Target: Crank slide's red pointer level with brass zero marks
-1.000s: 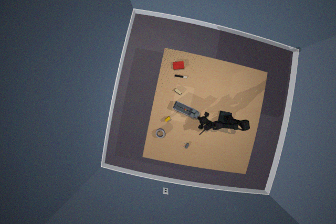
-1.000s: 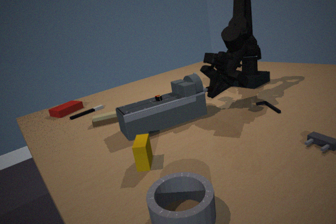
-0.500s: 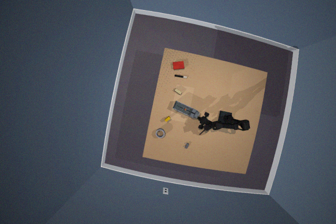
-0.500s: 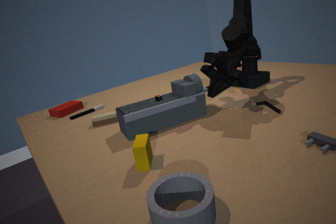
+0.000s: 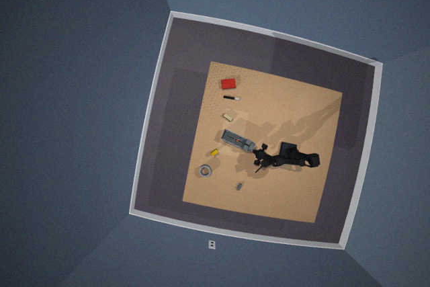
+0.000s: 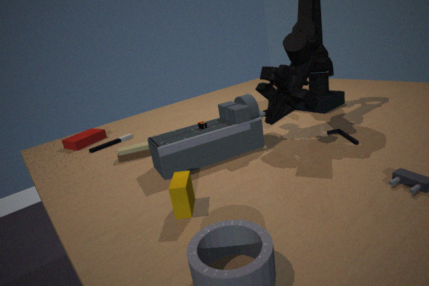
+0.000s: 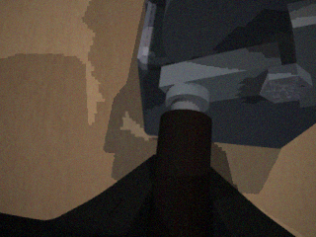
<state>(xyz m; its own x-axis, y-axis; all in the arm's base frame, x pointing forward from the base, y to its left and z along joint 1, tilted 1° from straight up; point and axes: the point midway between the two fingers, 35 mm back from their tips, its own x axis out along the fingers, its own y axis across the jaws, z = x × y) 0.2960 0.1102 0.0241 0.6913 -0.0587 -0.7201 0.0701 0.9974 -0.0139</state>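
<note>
The black crank handle lies 20 mm behind my gripper tip and 30 mm above it. The rest, counted from my gripper tip: black hex key 130 mm behind, 120 mm to the left, 40 mm below; red pointer 170 mm ahead, 40 mm to the right, 40 mm above; yellow block 300 mm ahead, 130 mm to the left, 20 mm below.
</note>
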